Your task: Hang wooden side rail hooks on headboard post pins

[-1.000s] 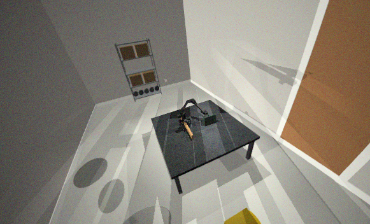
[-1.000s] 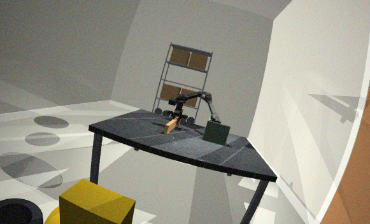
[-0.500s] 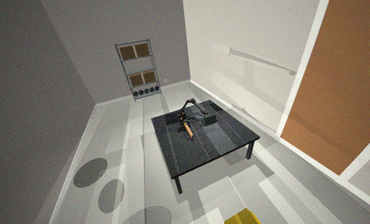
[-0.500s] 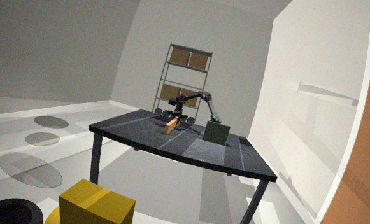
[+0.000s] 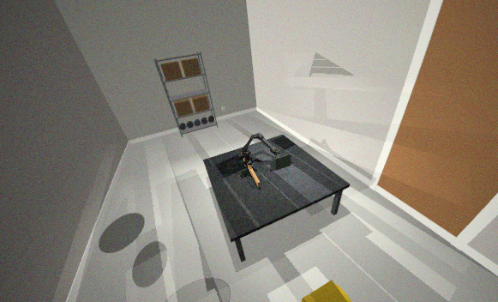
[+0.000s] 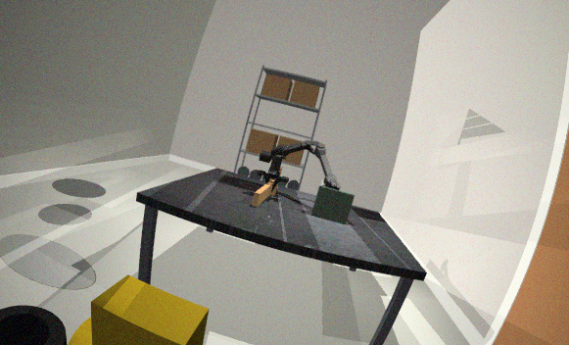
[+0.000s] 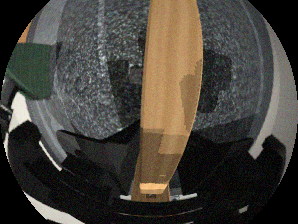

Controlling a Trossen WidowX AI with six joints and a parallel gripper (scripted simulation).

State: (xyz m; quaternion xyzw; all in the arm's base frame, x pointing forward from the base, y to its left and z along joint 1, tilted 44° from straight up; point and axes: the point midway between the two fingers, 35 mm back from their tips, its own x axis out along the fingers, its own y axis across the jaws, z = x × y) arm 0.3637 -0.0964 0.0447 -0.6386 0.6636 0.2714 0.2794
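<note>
My gripper tip is 10 cm to the left of the wooden post and 4 cm below it.
</note>
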